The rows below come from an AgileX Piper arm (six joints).
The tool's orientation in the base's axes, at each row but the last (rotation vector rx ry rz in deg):
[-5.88, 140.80, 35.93]
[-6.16, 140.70, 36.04]
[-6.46, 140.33, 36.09]
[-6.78, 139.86, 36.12]
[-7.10, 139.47, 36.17]
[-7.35, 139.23, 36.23]
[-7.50, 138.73, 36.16]
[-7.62, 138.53, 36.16]
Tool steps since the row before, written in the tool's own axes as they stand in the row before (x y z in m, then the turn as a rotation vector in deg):
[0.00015, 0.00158, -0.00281, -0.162, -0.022, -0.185]
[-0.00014, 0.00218, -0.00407, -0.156, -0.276, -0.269]
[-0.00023, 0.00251, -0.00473, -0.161, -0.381, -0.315]
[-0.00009, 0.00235, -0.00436, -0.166, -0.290, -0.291]
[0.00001, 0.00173, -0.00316, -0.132, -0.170, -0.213]
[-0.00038, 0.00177, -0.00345, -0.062, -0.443, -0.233]
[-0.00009, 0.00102, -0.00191, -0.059, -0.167, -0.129]
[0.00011, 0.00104, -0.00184, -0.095, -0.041, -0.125]
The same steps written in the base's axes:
[-0.00195, 0.00012, 0.00257, 0.039, -0.116, 0.215]
[-0.00252, 0.00004, 0.00387, 0.045, -0.379, 0.166]
[-0.00289, 0.00001, 0.00451, 0.047, -0.493, 0.158]
[-0.00281, 0.00004, 0.00408, 0.044, -0.402, 0.181]
[-0.00212, 0.00005, 0.00291, 0.031, -0.258, 0.156]
[-0.00199, -0.00008, 0.00335, 0.028, -0.503, 0.017]
[-0.00122, -0.00001, 0.00179, 0.016, -0.211, 0.056]
[-0.00136, 0.00006, 0.00162, 0.017, -0.100, 0.126]

